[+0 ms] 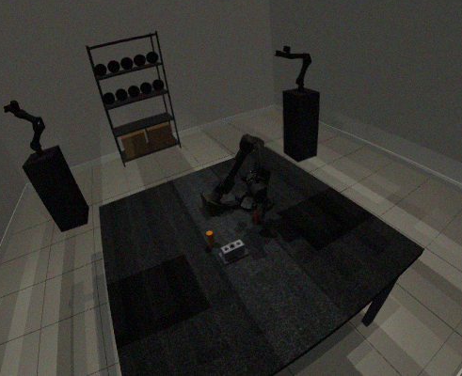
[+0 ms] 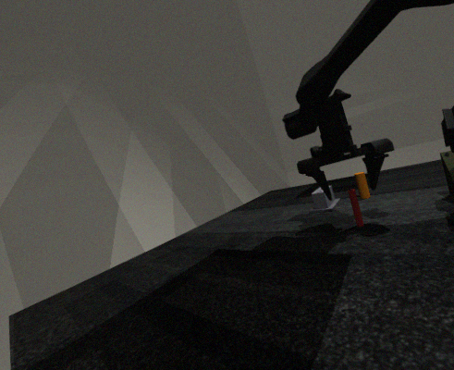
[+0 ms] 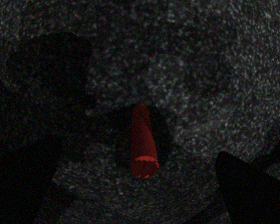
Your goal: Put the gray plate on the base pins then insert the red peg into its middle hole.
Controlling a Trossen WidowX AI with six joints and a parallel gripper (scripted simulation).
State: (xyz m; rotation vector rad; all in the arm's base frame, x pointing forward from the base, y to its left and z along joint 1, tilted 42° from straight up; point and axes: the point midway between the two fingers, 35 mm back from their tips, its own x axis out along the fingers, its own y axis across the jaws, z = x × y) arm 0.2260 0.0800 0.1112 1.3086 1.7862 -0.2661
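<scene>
Now: the red peg 3 cm below my gripper tip. Also, from my gripper tip: orange cylinder (25 cm to the right, 3 cm below, 2 cm ahead); gray plate (18 cm to the right, 13 cm ahead, 2 cm below); base (18 cm to the right, 13 cm ahead, 6 cm below).
</scene>
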